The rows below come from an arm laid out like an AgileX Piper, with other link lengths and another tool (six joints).
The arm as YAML. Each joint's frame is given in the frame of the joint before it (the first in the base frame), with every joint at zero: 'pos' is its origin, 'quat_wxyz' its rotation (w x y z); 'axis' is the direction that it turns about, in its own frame. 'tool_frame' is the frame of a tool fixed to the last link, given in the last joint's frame.
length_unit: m
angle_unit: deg
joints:
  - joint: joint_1
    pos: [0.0, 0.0, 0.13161]
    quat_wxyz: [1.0, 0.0, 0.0, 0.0]
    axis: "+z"
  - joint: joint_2
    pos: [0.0, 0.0, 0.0]
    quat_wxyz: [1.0, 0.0, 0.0, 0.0]
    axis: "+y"
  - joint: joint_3
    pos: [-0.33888, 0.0, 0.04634]
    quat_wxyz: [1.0, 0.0, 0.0, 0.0]
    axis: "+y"
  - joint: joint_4
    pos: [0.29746, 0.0, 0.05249]
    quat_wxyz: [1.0, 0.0, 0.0, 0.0]
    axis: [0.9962, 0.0, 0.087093]
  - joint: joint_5
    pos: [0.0, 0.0, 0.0]
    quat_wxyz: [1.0, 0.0, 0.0, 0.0]
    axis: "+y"
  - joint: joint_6
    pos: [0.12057, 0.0, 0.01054]
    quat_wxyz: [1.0, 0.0, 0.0, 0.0]
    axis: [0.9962, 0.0, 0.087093]
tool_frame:
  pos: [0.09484, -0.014, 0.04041]
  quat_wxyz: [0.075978, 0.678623, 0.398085, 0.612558]
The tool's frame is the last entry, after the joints.
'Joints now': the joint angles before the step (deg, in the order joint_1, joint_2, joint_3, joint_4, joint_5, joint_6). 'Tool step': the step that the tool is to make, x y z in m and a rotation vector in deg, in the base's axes. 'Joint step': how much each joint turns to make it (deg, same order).
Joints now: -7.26 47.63 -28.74 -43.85 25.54 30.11
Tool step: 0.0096 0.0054 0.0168 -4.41 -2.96 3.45
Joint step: 0.00 0.01 0.00 -6.93 -4.14 2.41
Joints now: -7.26 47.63 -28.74 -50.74 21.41 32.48
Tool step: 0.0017 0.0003 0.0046 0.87 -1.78 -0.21
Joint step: 0.01 0.00 -0.01 -2.23 -1.06 3.57
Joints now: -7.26 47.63 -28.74 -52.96 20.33 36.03
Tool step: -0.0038 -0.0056 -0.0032 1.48 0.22 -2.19
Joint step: 0.02 0.01 0.01 -0.06 1.68 2.14
